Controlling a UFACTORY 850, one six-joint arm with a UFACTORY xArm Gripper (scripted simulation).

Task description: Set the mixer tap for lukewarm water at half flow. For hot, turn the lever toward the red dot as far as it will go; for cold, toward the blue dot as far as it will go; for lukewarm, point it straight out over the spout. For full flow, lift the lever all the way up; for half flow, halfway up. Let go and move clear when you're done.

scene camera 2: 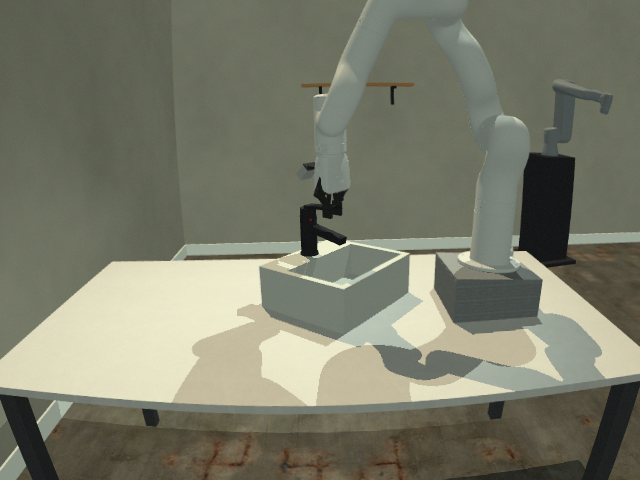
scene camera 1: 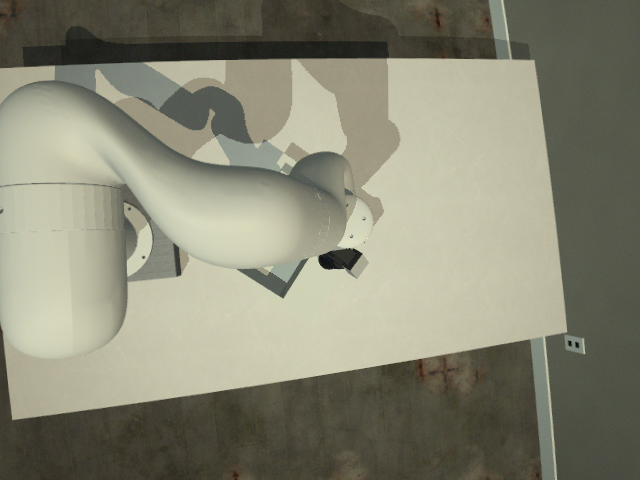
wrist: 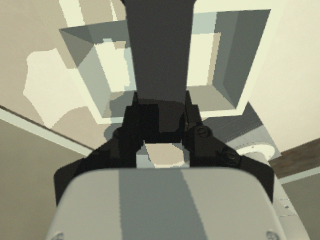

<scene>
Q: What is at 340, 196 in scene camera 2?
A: The gripper.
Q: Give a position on a grey sink basin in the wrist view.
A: At 227, 52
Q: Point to a grey sink basin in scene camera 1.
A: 301, 286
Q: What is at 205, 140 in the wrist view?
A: The gripper.
</scene>
